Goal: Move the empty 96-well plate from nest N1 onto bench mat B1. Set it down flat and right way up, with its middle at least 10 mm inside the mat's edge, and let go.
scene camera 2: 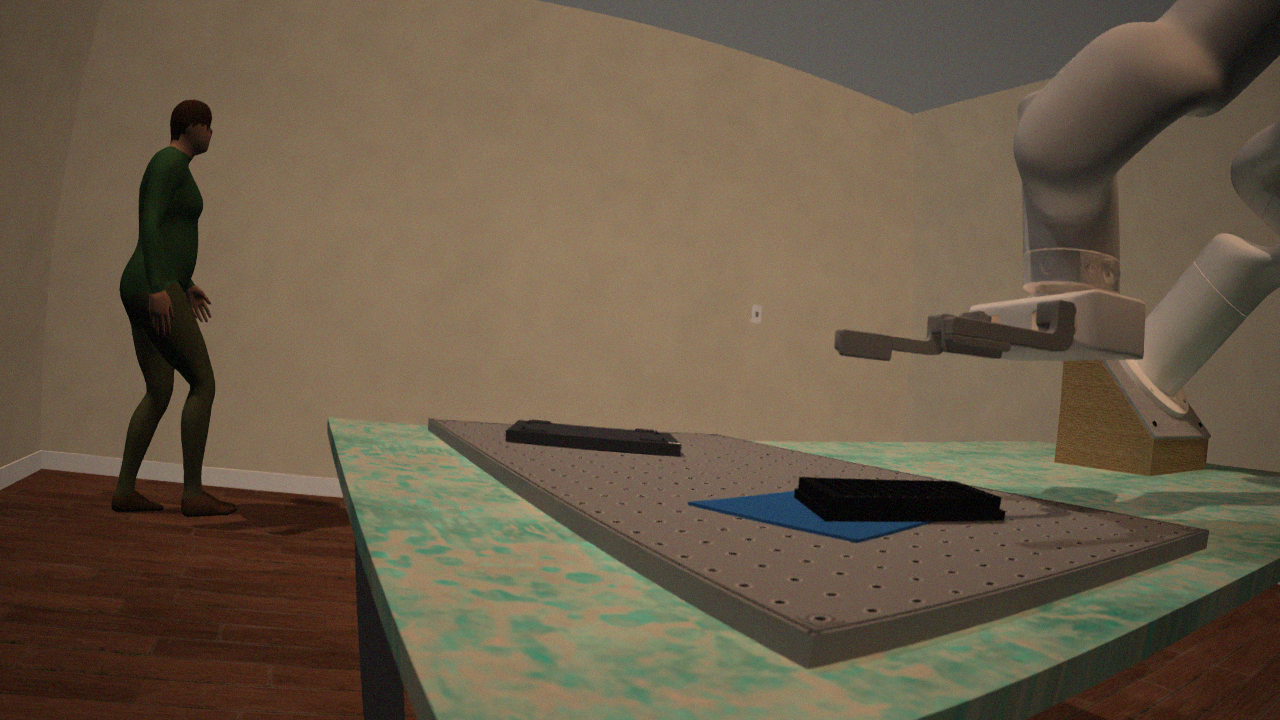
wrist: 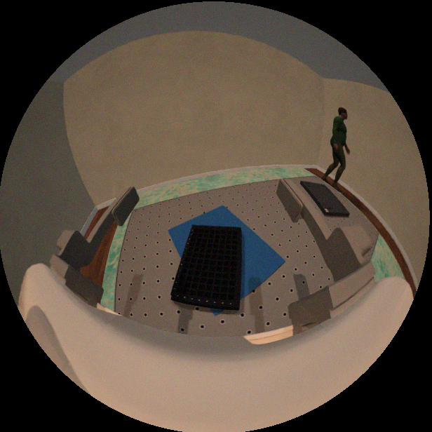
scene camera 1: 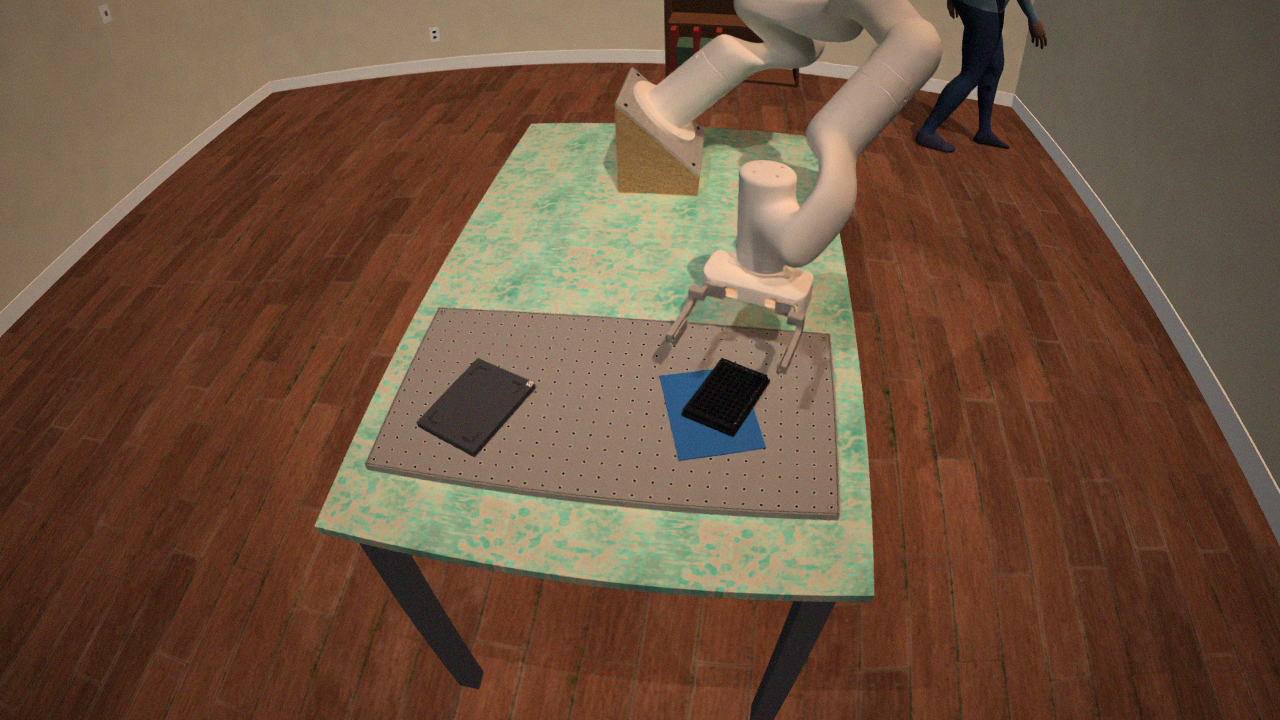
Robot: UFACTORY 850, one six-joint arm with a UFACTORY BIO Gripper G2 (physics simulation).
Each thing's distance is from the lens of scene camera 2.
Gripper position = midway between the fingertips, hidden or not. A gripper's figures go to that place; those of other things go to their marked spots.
my gripper (scene camera 2: 884, 338): 0.49 m
black 96-well plate (scene camera 2: 832, 499): 0.45 m
dark grey nest (scene camera 2: 557, 435): 0.73 m
blue bench mat (scene camera 2: 781, 509): 0.48 m
The marked spots on the dark grey nest and the blue bench mat are 0.31 m apart.
